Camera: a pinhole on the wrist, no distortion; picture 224 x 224 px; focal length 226.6 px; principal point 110.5 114.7 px. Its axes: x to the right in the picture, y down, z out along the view. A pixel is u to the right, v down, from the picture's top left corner.
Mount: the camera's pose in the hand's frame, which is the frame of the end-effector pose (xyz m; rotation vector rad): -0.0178 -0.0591 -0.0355 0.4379 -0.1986 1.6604
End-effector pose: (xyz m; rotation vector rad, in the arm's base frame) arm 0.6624 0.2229 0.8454 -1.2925 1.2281 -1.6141
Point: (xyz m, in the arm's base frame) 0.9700 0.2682 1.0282
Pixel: 116 183
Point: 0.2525 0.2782 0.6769
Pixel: behind the camera
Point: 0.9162 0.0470 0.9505
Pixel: 194 39
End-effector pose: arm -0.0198 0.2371 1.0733 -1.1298 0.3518 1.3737
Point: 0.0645 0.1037 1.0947
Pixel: behind the camera
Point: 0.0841 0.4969 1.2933
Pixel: 82 139
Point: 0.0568 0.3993 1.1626
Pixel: 102 82
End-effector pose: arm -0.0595 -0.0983 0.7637 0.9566 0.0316 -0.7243
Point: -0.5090 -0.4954 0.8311
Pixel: 85 211
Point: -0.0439 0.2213 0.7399
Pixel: behind the camera
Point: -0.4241 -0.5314 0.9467
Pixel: 140 185
